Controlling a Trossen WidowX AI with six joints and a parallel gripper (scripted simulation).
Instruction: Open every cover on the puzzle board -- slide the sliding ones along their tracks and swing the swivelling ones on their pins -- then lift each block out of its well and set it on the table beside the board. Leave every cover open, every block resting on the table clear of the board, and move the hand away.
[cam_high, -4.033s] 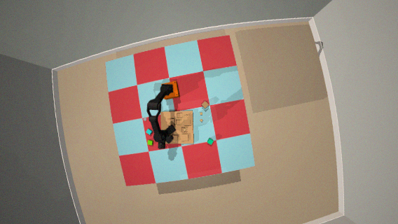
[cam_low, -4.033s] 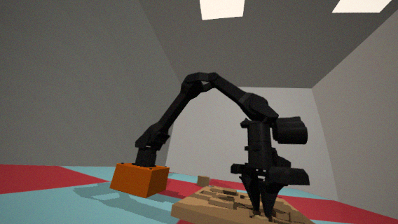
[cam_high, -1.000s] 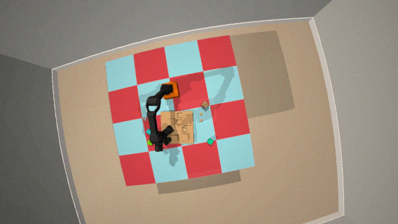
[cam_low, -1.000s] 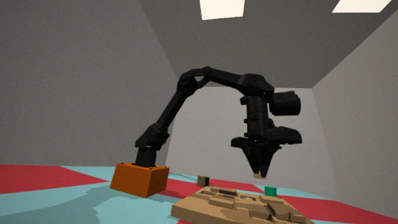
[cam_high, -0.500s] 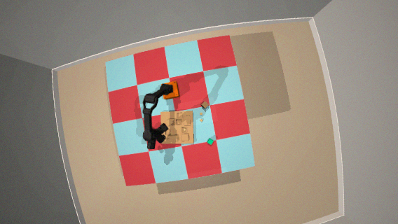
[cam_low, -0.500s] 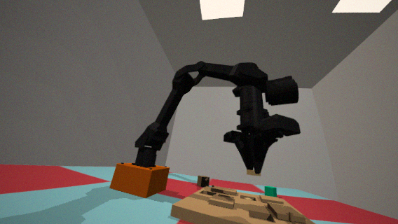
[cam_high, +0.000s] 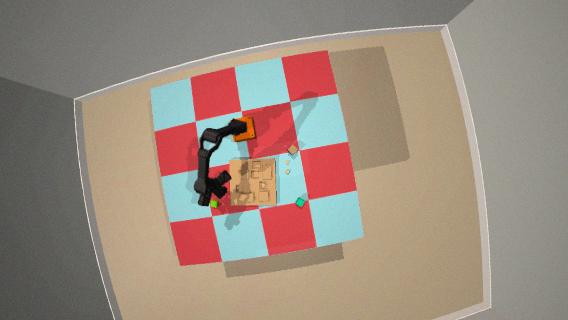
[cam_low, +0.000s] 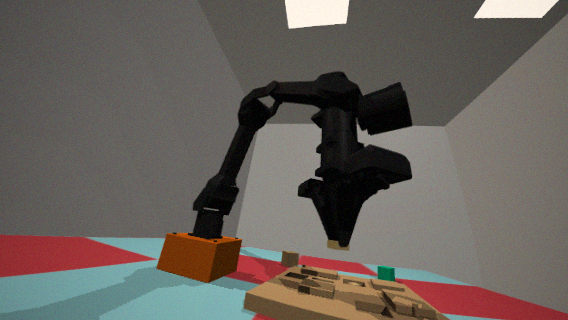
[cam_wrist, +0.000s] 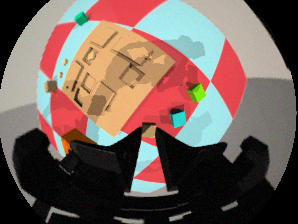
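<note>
My gripper tip is now 19 cm to the right of the tan puzzle board, 9 cm above it and 3 cm short of it. From my gripper tip the other things lie so: brown block 44 cm to the left, 18 cm behind, 9 cm below; then cyan block 10 cm below, 9 cm to the right, 4 cm ahead; then bright green block 14 cm ahead, 10 cm below, 9 cm to the right.
</note>
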